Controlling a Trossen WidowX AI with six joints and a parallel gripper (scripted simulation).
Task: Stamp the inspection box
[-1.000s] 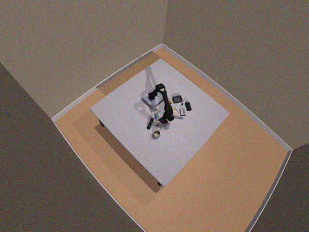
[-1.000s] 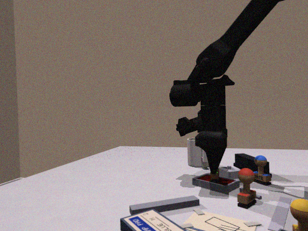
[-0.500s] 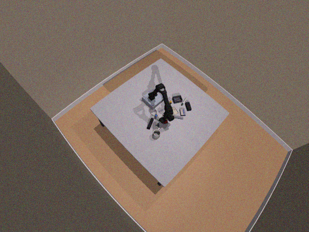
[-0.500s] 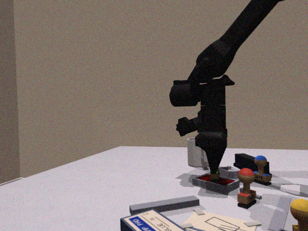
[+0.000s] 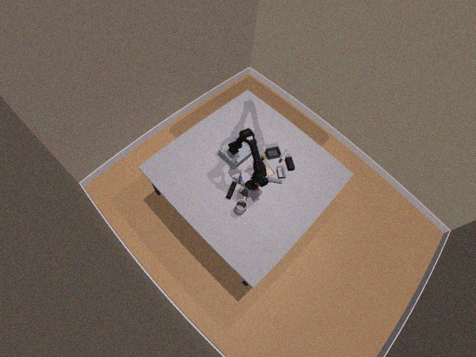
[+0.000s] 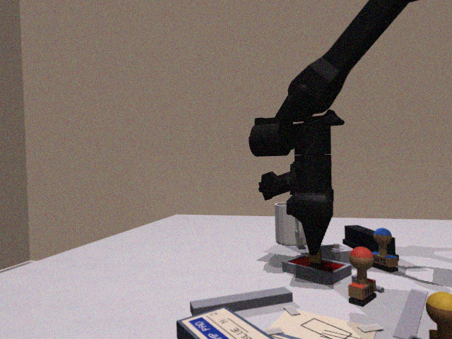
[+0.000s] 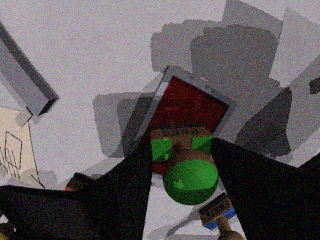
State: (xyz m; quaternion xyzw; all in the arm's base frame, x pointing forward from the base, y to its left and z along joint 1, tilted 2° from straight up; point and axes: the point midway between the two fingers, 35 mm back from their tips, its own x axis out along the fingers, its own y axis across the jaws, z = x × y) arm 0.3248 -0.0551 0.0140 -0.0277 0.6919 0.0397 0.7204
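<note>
The ink pad is 3 cm below my gripper tip. The rest, counted from my gripper tip: green-knobbed stamp: right at my gripper tip; then blue-knobbed stamp: 10 cm behind, 6 cm to the right, 1 cm below; then red-knobbed stamp: 9 cm to the left, 7 cm behind, 1 cm below.
</note>
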